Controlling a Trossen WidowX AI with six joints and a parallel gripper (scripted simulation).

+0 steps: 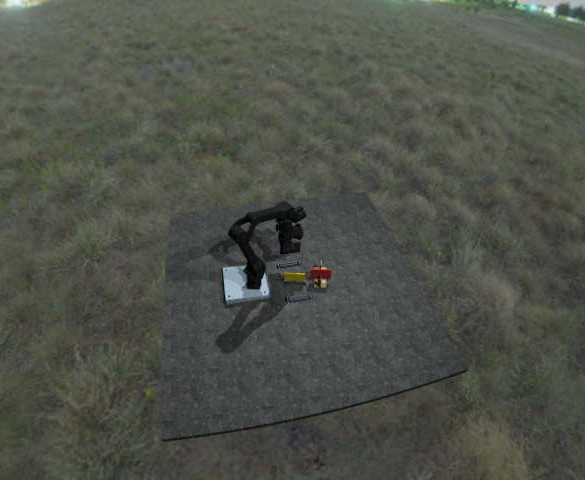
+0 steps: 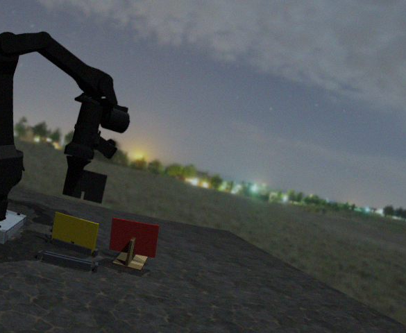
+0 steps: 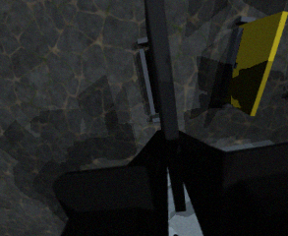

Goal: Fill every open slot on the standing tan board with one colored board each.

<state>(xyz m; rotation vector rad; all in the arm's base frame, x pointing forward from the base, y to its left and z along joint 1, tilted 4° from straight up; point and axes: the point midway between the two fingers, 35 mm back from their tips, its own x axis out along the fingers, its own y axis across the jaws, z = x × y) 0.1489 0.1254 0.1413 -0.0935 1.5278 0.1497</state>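
Now: gripper tip 180 mm short of the tan board, 80 mm to the left of it and 100 mm above it. Round my gripper tip: dark board: 30 mm ahead; then red board: 170 mm ahead, 100 mm to the right, 70 mm below; then yellow board: 40 mm ahead, 110 mm to the right, 90 mm below.
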